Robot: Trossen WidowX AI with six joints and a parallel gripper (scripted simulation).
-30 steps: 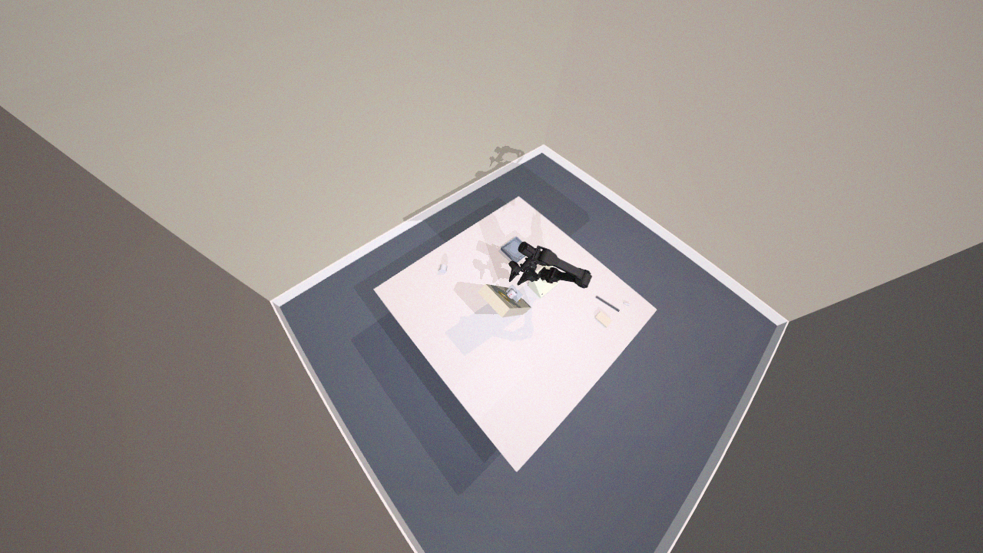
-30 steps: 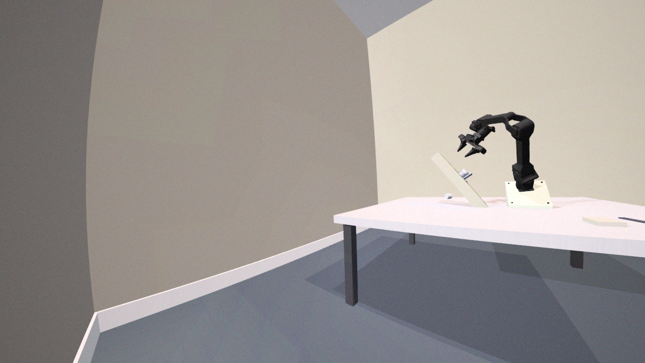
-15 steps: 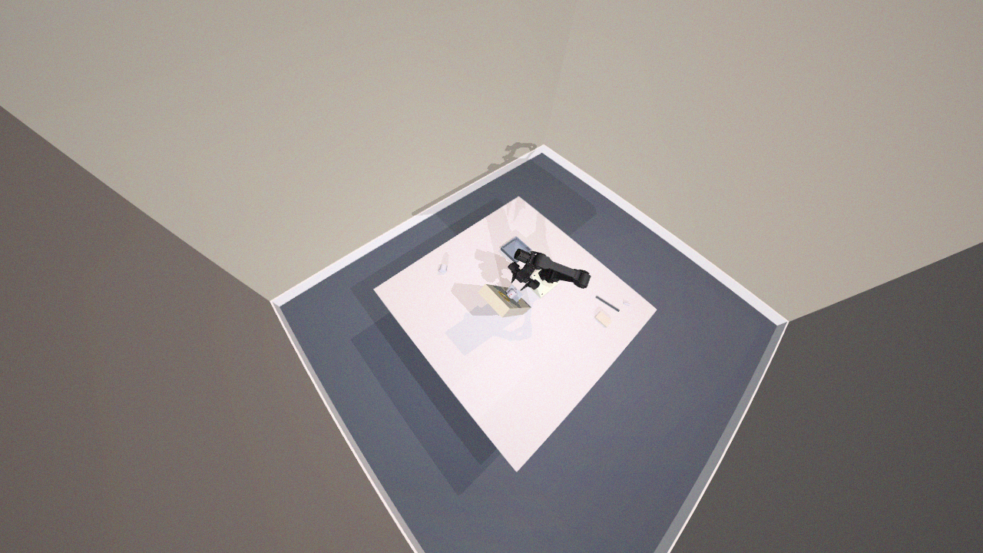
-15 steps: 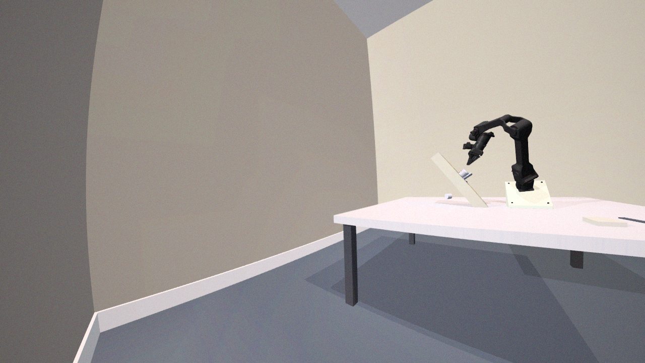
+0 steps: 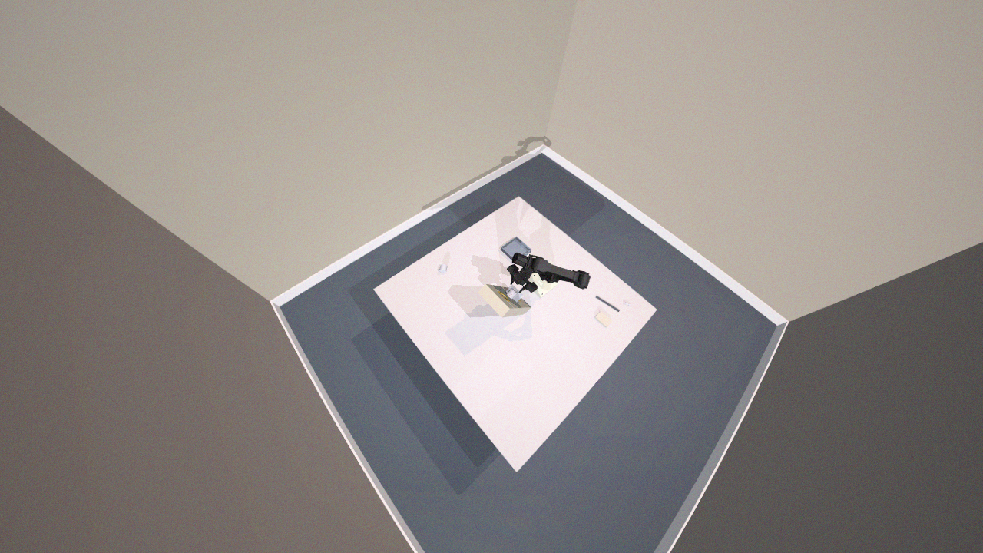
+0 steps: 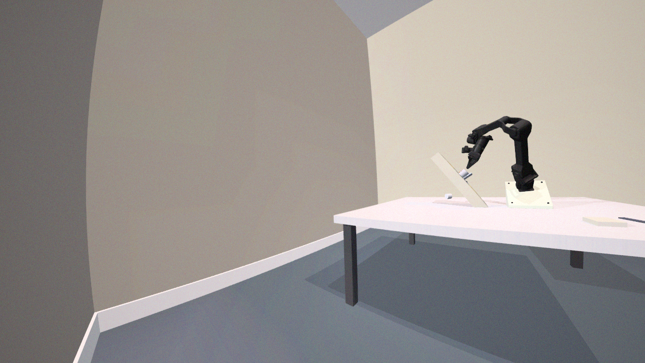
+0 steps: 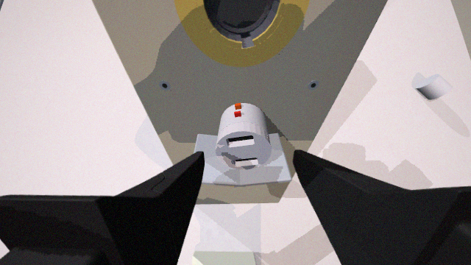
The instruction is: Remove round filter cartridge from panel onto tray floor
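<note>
The grey round filter cartridge lies 2 cm ahead of my gripper tip and 3 cm below it. Round my gripper tip: grey-blue tray 34 cm behind, 26 cm to the right, 22 cm below; beige service panel 6 cm ahead, 5 cm below; pale blue bracket 7 cm below.
</note>
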